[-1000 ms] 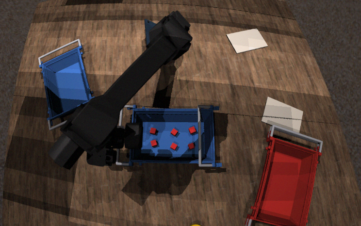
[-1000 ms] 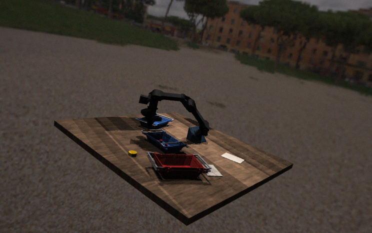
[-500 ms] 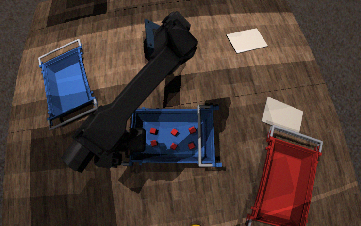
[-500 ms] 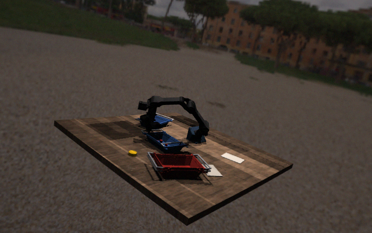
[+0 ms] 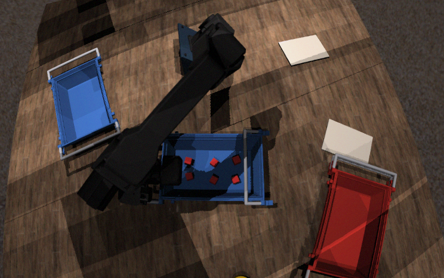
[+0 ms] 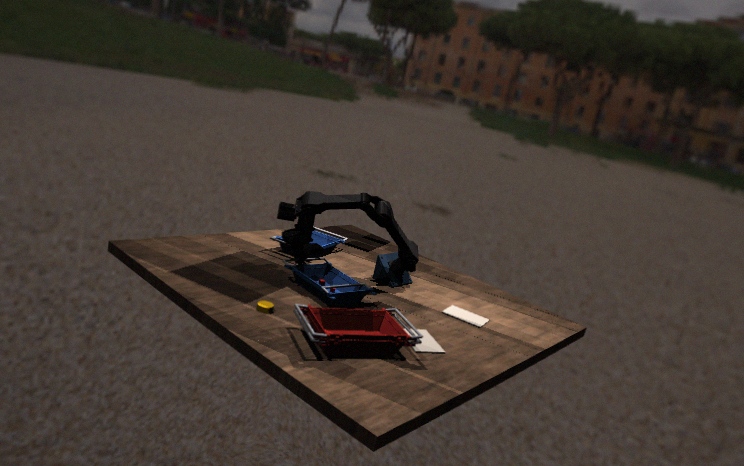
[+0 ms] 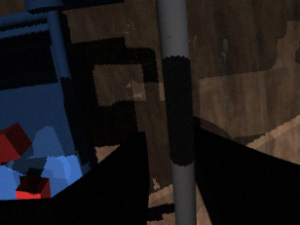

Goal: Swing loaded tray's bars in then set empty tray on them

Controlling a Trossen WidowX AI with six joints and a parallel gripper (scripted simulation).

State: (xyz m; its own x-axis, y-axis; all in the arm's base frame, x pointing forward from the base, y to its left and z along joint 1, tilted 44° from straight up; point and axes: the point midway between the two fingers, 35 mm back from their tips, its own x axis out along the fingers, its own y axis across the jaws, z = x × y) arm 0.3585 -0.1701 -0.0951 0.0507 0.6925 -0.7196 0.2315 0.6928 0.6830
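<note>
My gripper tip is 270 mm past the blue tray and 180 mm to the left of it. From my gripper tip the other things lie so: yellow block (310 mm ahead, 160 mm to the left, 40 mm below).
</note>
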